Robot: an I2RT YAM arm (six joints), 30 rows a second.
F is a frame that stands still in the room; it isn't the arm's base.
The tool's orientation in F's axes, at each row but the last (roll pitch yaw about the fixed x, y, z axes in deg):
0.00 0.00 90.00
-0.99 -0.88 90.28
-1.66 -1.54 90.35
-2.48 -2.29 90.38
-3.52 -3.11 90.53
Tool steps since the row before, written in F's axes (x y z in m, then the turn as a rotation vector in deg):
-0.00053 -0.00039 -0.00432 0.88 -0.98 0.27
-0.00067 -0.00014 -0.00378 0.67 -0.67 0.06
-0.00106 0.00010 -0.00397 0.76 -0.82 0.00
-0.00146 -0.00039 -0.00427 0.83 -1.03 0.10
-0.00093 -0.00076 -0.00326 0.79 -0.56 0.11
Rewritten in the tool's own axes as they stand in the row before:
-0.00039 0.00053 -0.00432 -0.98 -0.88 0.27
-0.00019 0.00074 -0.00377 -0.67 -0.67 0.06
0.00000 0.00117 -0.00394 -0.82 -0.76 0.00
-0.00055 0.00165 -0.00418 -1.03 -0.83 0.11
-0.00093 0.00113 -0.00315 -0.56 -0.79 0.09

